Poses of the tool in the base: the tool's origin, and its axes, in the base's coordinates. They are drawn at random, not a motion.
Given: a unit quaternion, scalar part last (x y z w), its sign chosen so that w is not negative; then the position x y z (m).
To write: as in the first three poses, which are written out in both.
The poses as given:
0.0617, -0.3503, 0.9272, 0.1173, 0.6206, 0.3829, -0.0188
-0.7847, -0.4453, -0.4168, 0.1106, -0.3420, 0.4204, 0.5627
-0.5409, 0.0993, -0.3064, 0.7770, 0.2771, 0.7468, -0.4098
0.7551, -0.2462, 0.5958, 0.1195, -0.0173, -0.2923, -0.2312
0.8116, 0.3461, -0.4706, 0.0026, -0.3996, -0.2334, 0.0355
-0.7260, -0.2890, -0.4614, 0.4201, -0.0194, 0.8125, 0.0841
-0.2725, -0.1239, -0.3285, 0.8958, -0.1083, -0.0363, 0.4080
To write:
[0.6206, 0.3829, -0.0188], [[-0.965, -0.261, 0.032], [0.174, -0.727, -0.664], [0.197, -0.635, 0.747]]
[-0.3420, 0.4204, 0.5627], [[0.256, 0.791, 0.556], [0.607, -0.579, 0.545], [0.753, 0.198, -0.628]]
[0.2771, 0.7468, -0.4098], [[0.793, 0.369, 0.486], [-0.584, 0.227, 0.780], [0.177, -0.901, 0.395]]
[-0.0173, -0.2923, -0.2312], [[0.169, -0.514, 0.841], [-0.229, -0.850, -0.474], [0.959, -0.113, -0.262]]
[-0.3996, -0.2334, 0.0355], [[0.317, 0.564, -0.762], [0.559, -0.760, -0.330], [-0.766, -0.322, -0.557]]
[-0.0194, 0.8125, 0.0841], [[0.407, 0.807, 0.427], [0.032, -0.480, 0.877], [0.913, -0.343, -0.221]]
[-0.1083, -0.0363, 0.4080], [[0.753, 0.656, -0.043], [-0.521, 0.636, 0.570], [0.401, -0.407, 0.821]]

